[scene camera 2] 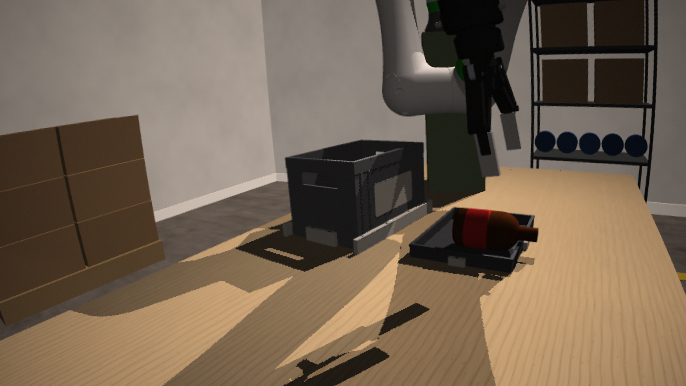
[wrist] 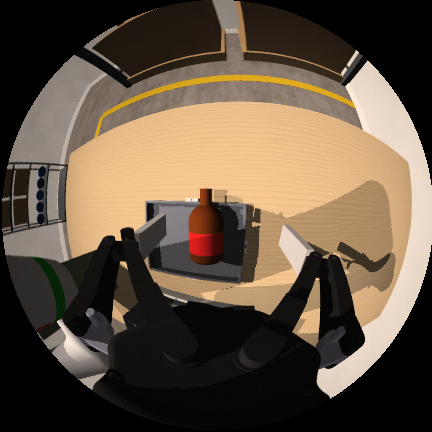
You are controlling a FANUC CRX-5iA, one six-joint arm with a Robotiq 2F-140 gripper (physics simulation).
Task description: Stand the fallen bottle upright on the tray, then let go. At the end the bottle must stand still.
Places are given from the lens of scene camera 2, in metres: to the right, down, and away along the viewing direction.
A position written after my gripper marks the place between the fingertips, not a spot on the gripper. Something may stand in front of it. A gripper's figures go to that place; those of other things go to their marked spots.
my gripper (scene camera 2: 504, 161): 0.26, -0.05, 0.63
tall dark crate (scene camera 2: 348, 189): 0.01, -0.01, 0.77
shallow dark tray (scene camera 2: 436, 243): 0.18, 0.10, 0.78
